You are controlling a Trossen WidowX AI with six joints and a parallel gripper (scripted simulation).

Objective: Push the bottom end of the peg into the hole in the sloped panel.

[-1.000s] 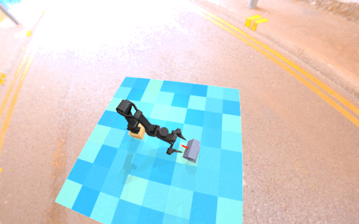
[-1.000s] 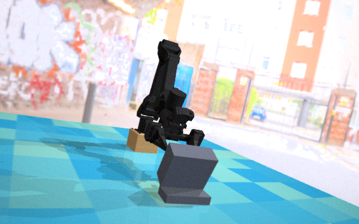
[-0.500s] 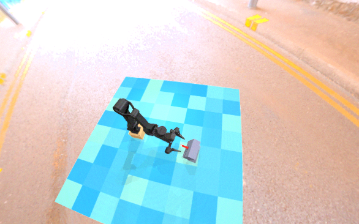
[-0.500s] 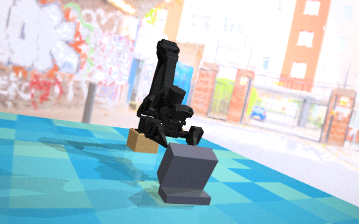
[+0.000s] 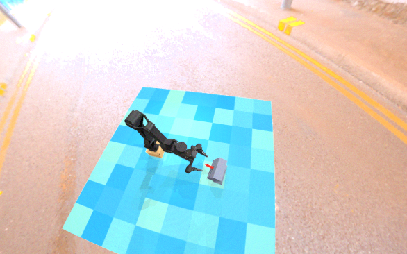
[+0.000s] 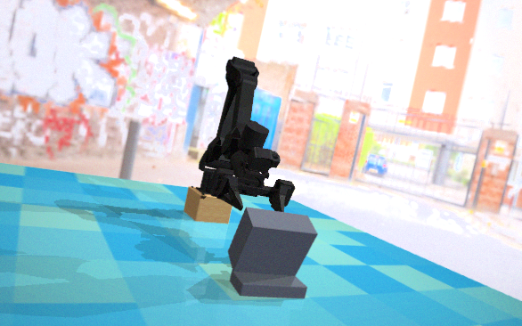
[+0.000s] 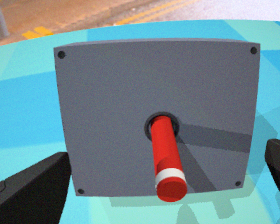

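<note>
Right now the red peg is 10 mm ahead of my gripper tip and 20 mm below it. From my gripper tip the other things lie so: sloped panel: 70 mm ahead, 10 mm to the right, 40 mm below.
</note>
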